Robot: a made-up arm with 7 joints.
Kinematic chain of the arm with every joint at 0, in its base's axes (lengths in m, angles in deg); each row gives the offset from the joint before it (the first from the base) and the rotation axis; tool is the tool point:
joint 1: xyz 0 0 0.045 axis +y
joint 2: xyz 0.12 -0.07 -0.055 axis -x
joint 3: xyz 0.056 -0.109 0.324 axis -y
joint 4: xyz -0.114 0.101 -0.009 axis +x
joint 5: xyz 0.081 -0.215 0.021 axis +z
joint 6: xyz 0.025 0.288 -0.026 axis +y
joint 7: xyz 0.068 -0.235 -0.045 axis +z
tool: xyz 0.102 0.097 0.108
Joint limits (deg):
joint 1: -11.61..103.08
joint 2: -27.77..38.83
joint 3: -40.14..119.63
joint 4: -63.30..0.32
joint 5: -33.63..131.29
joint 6: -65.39..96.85
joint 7: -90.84..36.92
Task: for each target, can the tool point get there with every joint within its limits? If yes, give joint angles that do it. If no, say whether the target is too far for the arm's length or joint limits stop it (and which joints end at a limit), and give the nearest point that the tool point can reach.
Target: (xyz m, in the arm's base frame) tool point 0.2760 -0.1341 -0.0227
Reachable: yes | joints 90.26 -15.47 85.34 -24.48 15.11 -37.90 21.60
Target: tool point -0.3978 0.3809 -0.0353
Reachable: no: joint limits stop it (at a limit: joint 1, joint 2, joint 4, joint 5, joint 6) | nearest point -0.1916 0.1798 0.1709 | short by 0.354 m
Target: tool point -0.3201 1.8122 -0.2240
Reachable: no: too far | nearest point 0.2391 0.3631 -0.2427 | short by 1.553 m
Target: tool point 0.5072 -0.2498 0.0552
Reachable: yes | joints 52.11 -11.77 -9.42 -22.16 36.57 -32.70 -74.30
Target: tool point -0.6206 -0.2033 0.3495
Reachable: no: joint limits stop it (at a limit: joint 1, joint 4, joint 5, joint 6) | nearest point -0.2643 -0.1814 0.3426 | short by 0.357 m
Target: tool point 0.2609 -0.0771 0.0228
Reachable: yes | joints 86.22 -0.05 -12.57 -36.75 91.89 22.24 -28.14
